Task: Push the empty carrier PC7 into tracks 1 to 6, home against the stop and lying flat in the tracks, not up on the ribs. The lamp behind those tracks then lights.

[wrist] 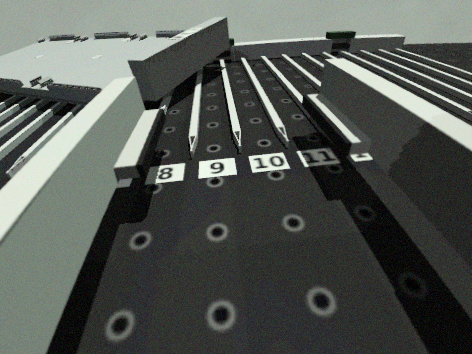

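The pale carrier PC7 (95, 57) is at the upper left, over the tracks left of plate 8. Its grey side wall (182, 60) runs slantwise to the ribs. The left finger hides part of its near end, and I cannot tell if it lies flat. My gripper (232, 89) is shut and empty; its two fingers keep a fixed gap above the deck around the number plates 8 to 11. The left finger's far end overlaps the near end of the carrier's side wall in view; contact is unclear. No lit lamp shows behind the carrier.
White ribs (229, 107) run back from number plates 8 (170, 173), 9 (217, 168), 10 (269, 162) and 11 (318, 157). A pale stop wall (280, 48) crosses the back, with a dark green block (341, 35) on it. More ribs show far left and right.
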